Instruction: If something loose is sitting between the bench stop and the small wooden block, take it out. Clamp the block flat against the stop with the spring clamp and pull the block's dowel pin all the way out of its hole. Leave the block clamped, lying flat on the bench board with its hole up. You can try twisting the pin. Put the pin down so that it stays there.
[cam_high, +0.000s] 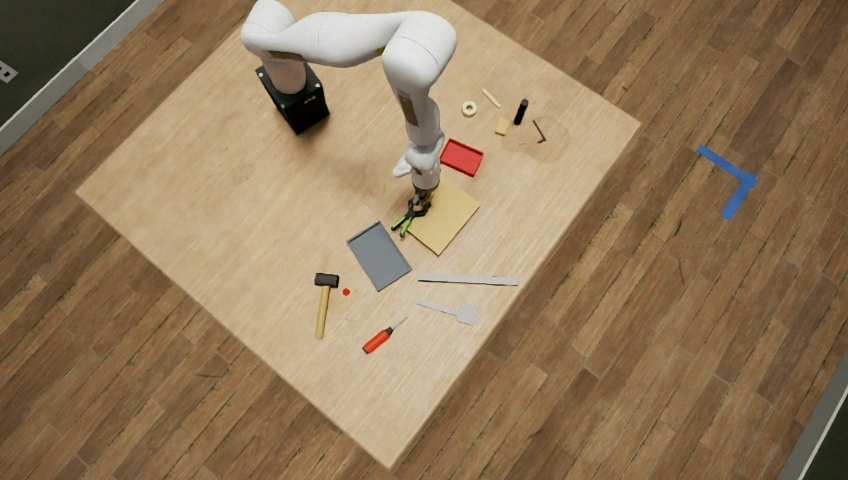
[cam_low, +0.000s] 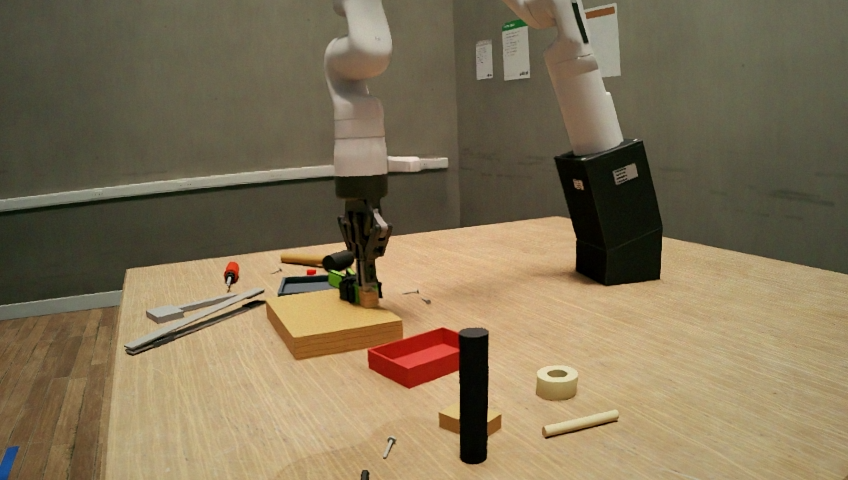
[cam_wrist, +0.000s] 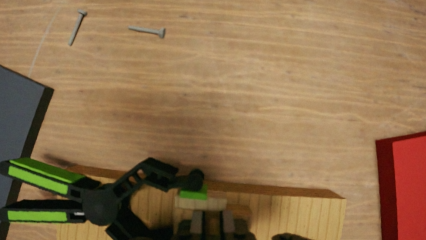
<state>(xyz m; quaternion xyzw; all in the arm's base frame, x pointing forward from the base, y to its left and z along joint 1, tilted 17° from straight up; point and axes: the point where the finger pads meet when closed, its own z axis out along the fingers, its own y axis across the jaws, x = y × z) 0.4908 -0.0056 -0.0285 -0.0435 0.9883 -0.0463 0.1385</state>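
The dowel pin lies 2 cm below my hand. The rest, counted from my hand: wooden block 4 cm below; then tan bench board 6 cm ahead, 1 cm to the right, 6 cm below; then red tray 18 cm to the left, 7 cm below.
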